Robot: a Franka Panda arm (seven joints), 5 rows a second.
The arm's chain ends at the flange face. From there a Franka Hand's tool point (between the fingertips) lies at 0.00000 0.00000 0.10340 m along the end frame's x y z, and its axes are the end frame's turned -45 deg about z.
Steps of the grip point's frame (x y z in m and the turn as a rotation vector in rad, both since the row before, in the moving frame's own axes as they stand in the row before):
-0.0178 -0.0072 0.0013 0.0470 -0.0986 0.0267
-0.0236 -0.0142 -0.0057 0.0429 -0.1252 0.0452
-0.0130 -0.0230 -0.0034 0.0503 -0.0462 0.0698
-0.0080 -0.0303 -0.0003 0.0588 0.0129 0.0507
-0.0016 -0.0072 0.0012 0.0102 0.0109 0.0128
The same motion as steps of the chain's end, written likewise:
-0.0070 0.0039 0.0019 -0.0365 -0.1030 0.0267
-0.0143 0.0009 -0.0048 -0.0582 -0.1189 0.0452
-0.0184 -0.0065 -0.0032 0.0029 -0.0682 0.0698
-0.0239 -0.0104 -0.0001 0.0507 -0.0325 0.0507
-0.0063 -0.0024 0.0012 0.0149 0.0005 0.0128

